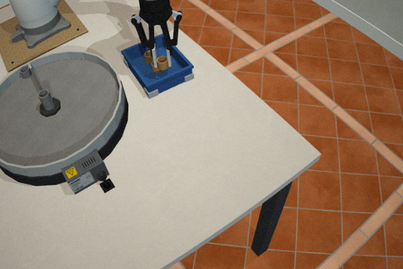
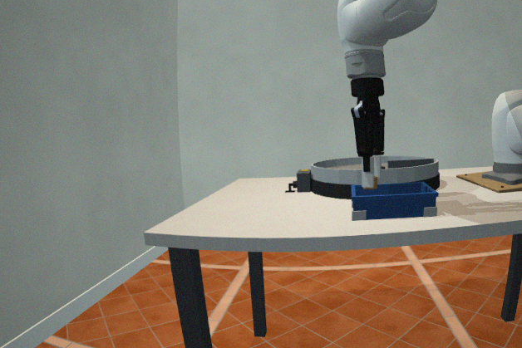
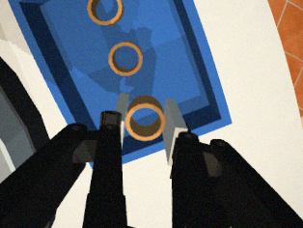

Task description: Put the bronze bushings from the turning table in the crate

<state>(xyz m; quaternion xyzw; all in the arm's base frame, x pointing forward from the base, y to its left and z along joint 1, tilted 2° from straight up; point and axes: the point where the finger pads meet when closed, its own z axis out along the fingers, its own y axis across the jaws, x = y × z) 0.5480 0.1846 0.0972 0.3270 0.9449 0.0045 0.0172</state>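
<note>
Now: hand 7 cm above the crate, 5 cm past it and 1 cm to the right of it.
</note>
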